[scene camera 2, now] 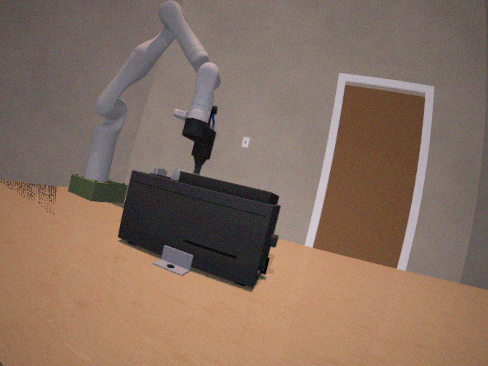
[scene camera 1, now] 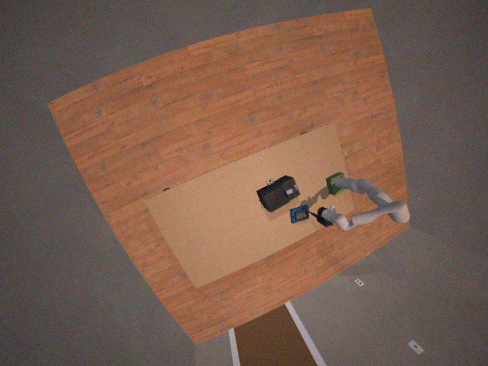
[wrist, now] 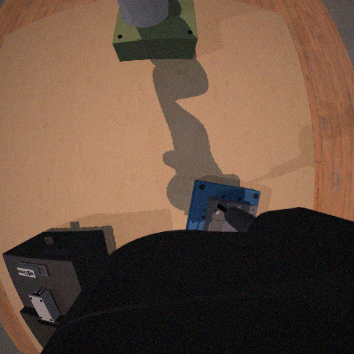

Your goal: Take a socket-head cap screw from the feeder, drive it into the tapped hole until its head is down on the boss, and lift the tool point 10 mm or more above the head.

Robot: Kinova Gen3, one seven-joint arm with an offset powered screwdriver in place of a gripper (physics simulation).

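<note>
The black feeder (scene camera 1: 276, 196) (scene camera 2: 195, 225) (wrist: 55, 272) stands on the light mat, with a silver block on top. The blue plate (scene camera 1: 293, 215) (wrist: 199, 202) lies beside it and carries a grey boss block (scene camera 1: 300, 214) (wrist: 216, 226); the feeder hides both in scene camera 2. My screwdriver (scene camera 1: 310, 213) (wrist: 220, 207) has its dark tip over the boss block's upper left part in the wrist view, with a small pale spot beside it. In scene camera 2 the tool's lower end (scene camera 2: 198, 171) passes behind the feeder. I cannot tell whether a screw is at the tip, or the tip's height.
The arm stands on a green base (scene camera 1: 334, 184) (scene camera 2: 95, 190) (wrist: 156, 49). A small grey bracket (scene camera 1: 270, 181) (scene camera 2: 175, 261) sits by the feeder's far side from the arm. The black tool body covers the lower wrist view. Arm shadow falls across the mat (wrist: 90, 125).
</note>
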